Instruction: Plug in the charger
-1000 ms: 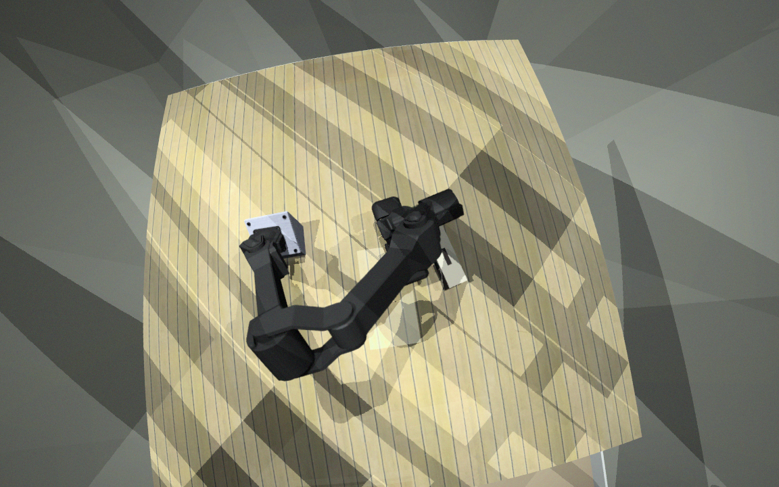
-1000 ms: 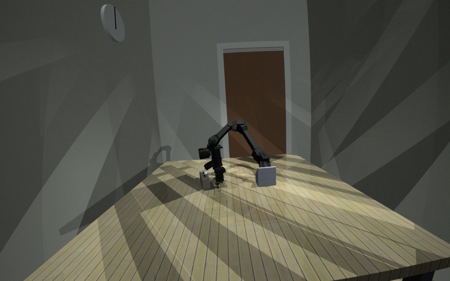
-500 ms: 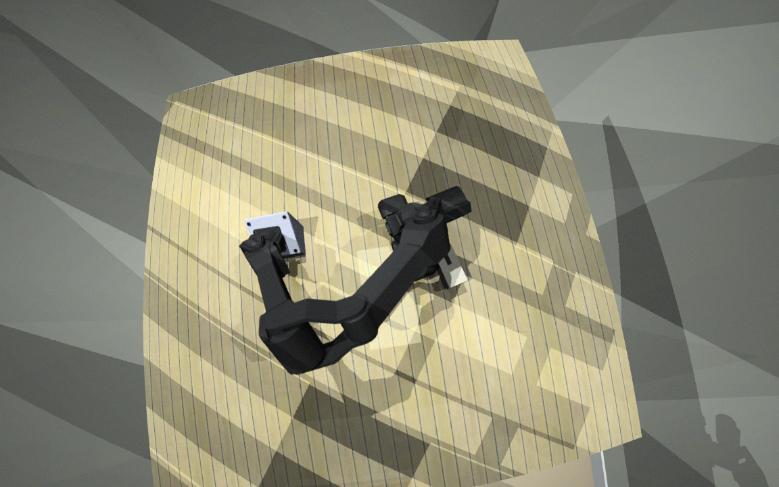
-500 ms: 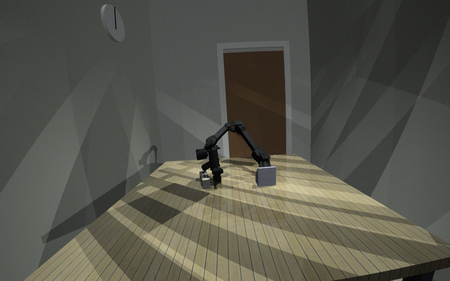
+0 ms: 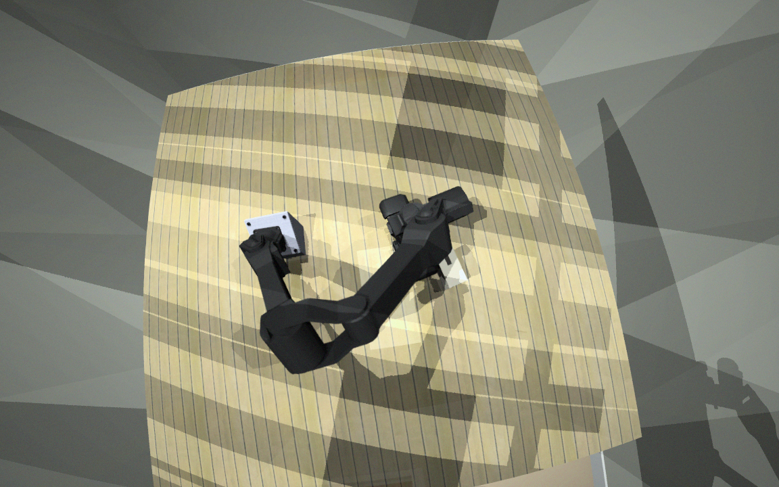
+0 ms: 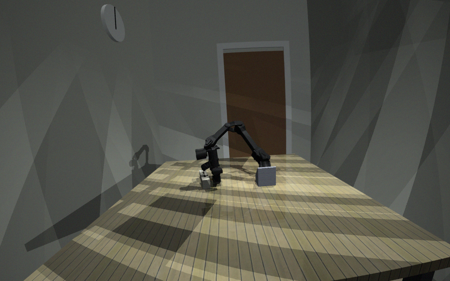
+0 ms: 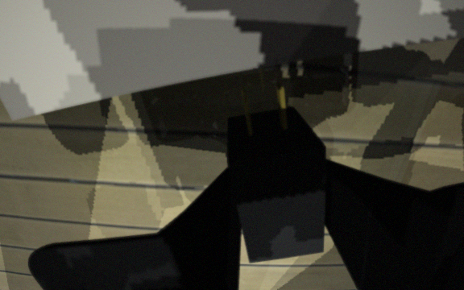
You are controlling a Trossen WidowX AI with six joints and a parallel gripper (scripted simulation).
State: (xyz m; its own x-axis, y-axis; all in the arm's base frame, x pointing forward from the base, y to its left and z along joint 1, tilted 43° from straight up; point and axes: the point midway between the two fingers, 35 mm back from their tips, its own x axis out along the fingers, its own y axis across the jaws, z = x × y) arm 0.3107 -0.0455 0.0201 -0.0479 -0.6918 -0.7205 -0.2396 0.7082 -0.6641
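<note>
Now: the two-prong charger 2 cm ahead of my gripper tip and 1 cm above it.
</note>
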